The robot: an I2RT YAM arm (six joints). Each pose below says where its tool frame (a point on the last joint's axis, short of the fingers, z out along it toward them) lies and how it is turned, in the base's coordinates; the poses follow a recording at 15 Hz.
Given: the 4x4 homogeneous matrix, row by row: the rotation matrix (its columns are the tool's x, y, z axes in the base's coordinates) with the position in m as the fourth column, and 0 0 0 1 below. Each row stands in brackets.
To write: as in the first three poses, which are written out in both.
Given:
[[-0.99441 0.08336 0.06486 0.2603], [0.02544 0.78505 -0.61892 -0.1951], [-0.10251 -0.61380 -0.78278 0.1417], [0 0 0 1]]
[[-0.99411 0.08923 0.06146 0.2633], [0.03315 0.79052 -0.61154 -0.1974], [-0.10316 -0.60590 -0.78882 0.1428], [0 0 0 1]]
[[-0.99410 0.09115 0.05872 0.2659], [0.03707 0.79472 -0.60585 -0.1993], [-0.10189 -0.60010 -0.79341 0.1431], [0 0 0 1]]
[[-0.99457 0.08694 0.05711 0.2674], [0.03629 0.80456 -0.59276 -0.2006], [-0.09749 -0.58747 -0.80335 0.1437], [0 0 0 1]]
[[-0.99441 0.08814 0.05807 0.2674], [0.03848 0.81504 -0.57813 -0.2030], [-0.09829 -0.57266 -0.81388 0.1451], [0 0 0 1]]
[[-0.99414 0.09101 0.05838 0.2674], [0.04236 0.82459 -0.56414 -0.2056], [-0.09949 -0.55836 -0.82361 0.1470], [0 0 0 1]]
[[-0.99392 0.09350 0.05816 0.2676], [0.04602 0.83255 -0.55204 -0.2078], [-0.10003 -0.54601 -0.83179 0.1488], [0 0 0 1]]
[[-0.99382 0.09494 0.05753 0.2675], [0.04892 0.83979 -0.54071 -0.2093], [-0.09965 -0.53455 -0.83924 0.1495], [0 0 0 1]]
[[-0.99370 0.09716 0.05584 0.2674], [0.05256 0.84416 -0.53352 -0.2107], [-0.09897 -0.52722 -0.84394 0.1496], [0 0 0 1]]
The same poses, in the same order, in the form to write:
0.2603 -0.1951 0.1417 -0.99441 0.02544 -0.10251 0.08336 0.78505 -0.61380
0.2633 -0.1974 0.1428 -0.99411 0.03315 -0.10316 0.08923 0.79052 -0.60590
0.2659 -0.1993 0.1431 -0.99410 0.03707 -0.10189 0.09115 0.79472 -0.60010
0.2674 -0.2006 0.1437 -0.99457 0.03629 -0.09749 0.08694 0.80456 -0.58747
0.2674 -0.2030 0.1451 -0.99441 0.03848 -0.09829 0.08814 0.81504 -0.57266
0.2674 -0.2056 0.1470 -0.99414 0.04236 -0.09949 0.09101 0.82459 -0.55836
0.2676 -0.2078 0.1488 -0.99392 0.04602 -0.10003 0.09350 0.83255 -0.54601
0.2675 -0.2093 0.1495 -0.99382 0.04892 -0.09965 0.09494 0.83979 -0.53455
0.2674 -0.2107 0.1496 -0.99370 0.05256 -0.09897 0.09716 0.84416 -0.52722

